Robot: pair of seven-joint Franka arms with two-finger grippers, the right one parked.
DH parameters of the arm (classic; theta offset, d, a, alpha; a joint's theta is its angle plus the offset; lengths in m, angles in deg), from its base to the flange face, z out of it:
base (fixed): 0 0 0 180
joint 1: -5.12 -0.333 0 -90
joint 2: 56.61 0 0 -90
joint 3: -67.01 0.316 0.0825 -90
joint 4: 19.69 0 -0.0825 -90
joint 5: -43.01 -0.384 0 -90
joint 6: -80.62 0 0.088 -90
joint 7: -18.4 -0.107 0 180
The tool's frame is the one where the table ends.
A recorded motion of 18 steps. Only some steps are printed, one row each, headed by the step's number.
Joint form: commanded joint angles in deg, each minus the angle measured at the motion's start. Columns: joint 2, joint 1, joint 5, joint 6, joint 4, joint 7, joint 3.
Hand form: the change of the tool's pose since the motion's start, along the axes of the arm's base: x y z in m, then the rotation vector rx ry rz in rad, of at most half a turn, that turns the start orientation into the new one. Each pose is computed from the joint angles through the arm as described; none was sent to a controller.
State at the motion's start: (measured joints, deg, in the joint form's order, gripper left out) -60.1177 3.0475 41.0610 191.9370 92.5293 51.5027 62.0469
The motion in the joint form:
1: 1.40 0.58 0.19 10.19 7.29 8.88 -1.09
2: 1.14 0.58 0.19 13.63 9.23 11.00 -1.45
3: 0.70 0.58 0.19 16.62 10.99 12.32 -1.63
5: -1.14 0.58 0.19 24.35 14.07 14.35 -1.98
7: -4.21 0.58 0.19 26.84 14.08 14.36 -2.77
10: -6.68 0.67 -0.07 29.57 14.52 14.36 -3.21
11: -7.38 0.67 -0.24 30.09 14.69 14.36 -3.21
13: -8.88 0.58 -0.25 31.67 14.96 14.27 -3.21
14: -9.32 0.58 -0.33 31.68 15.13 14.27 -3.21
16: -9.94 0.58 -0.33 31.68 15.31 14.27 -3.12
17: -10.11 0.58 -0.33 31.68 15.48 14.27 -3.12
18: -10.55 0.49 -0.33 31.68 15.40 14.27 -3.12
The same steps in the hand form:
1: -0.0119 -0.0167 -0.0300 -0.0033 -0.0785 0.1225
2: -0.0137 -0.0203 -0.0426 -0.0074 -0.1005 0.1519
3: -0.0159 -0.0220 -0.0560 -0.0113 -0.1143 0.1707
5: -0.0163 -0.0259 -0.0848 -0.0273 -0.1620 0.1979
7: -0.0124 -0.0339 -0.1098 -0.0355 -0.1505 0.1848
10: -0.0113 -0.0395 -0.1321 -0.0408 -0.1467 0.1726
11: -0.0118 -0.0395 -0.1392 -0.0397 -0.1409 0.1704
13: -0.0116 -0.0389 -0.1529 -0.0433 -0.1370 0.1706
14: -0.0130 -0.0389 -0.1583 -0.0415 -0.1268 0.1696
16: -0.0146 -0.0380 -0.1655 -0.0398 -0.1130 0.1712
17: -0.0158 -0.0379 -0.1683 -0.0390 -0.1071 0.1712
18: -0.0157 -0.0371 -0.1719 -0.0387 -0.1008 0.1730

